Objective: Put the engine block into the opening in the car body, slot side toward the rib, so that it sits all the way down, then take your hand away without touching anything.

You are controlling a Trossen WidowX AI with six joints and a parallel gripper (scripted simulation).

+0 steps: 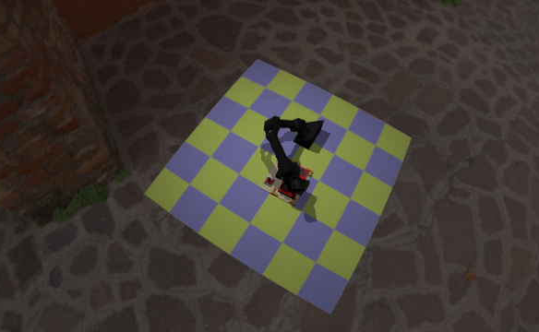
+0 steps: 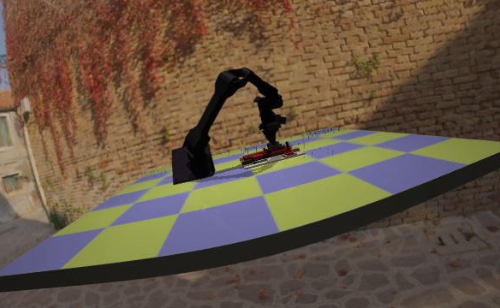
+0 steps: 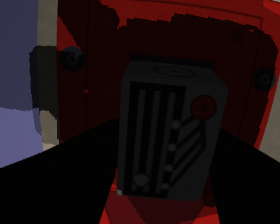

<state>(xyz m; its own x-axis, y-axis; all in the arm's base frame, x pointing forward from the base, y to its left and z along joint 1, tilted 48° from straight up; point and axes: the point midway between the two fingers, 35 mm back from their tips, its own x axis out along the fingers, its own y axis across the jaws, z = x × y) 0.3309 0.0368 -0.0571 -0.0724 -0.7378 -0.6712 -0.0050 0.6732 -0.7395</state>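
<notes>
My gripper tip is 30 mm to the left of the beige base plate, 30 mm past it and 30 mm above it. The rest, counted from my gripper tip: grey ribbed engine block (10 mm below).
</notes>
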